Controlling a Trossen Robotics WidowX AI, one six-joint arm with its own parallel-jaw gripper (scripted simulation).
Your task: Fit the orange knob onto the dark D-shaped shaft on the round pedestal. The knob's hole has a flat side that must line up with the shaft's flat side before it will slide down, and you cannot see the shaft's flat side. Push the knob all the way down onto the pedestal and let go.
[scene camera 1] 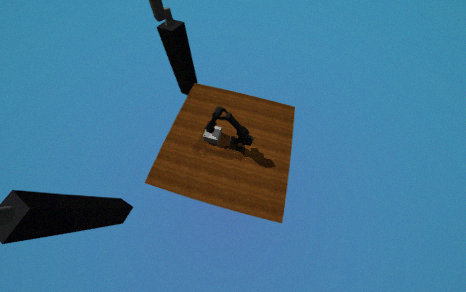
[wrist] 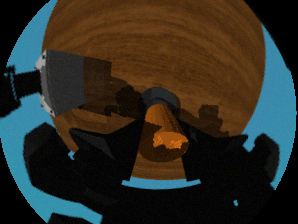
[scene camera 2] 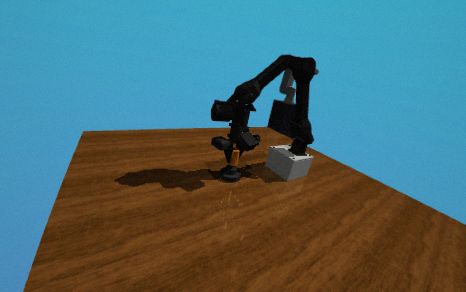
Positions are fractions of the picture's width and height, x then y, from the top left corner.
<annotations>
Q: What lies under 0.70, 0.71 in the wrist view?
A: The gripper.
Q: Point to an orange knob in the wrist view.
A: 0.55, 0.63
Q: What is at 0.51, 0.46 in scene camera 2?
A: The gripper.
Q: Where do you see a dark pedestal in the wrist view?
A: At 0.53, 0.43
</annotations>
